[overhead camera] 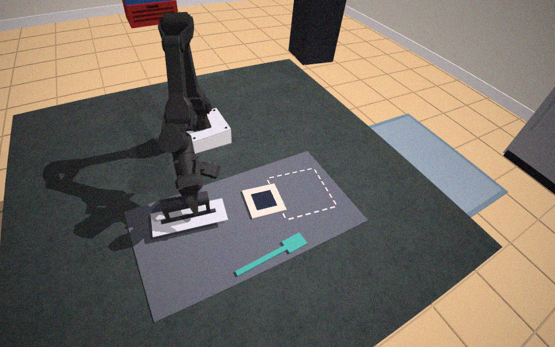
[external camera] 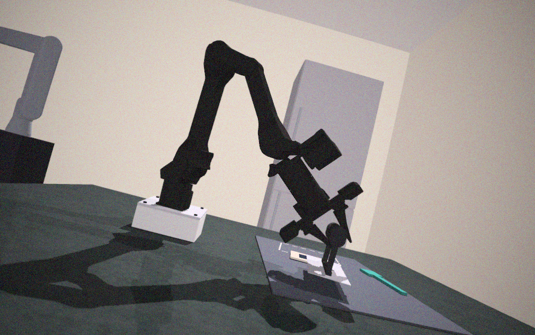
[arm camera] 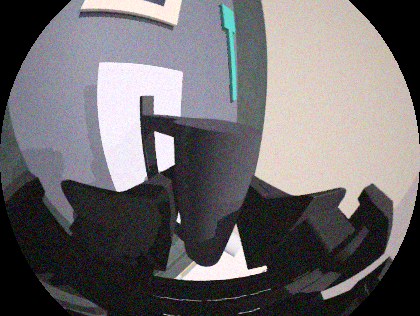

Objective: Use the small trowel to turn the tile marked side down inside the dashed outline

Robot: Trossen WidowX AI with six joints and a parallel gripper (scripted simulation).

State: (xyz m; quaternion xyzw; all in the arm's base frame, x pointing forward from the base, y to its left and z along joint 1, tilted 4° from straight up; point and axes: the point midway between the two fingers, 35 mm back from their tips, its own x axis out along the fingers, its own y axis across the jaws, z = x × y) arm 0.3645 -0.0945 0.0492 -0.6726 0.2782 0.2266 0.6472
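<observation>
The grey mat is 10 mm ahead of my gripper tip, 140 mm to the left of it and 90 mm below it. Also, from my gripper tip: teal spatula-like tool 140 mm ahead, 180 mm to the left, 70 mm below; then tile 30 mm behind, 210 mm to the left, 70 mm below; then trowel 30 mm behind, 10 mm below.
</observation>
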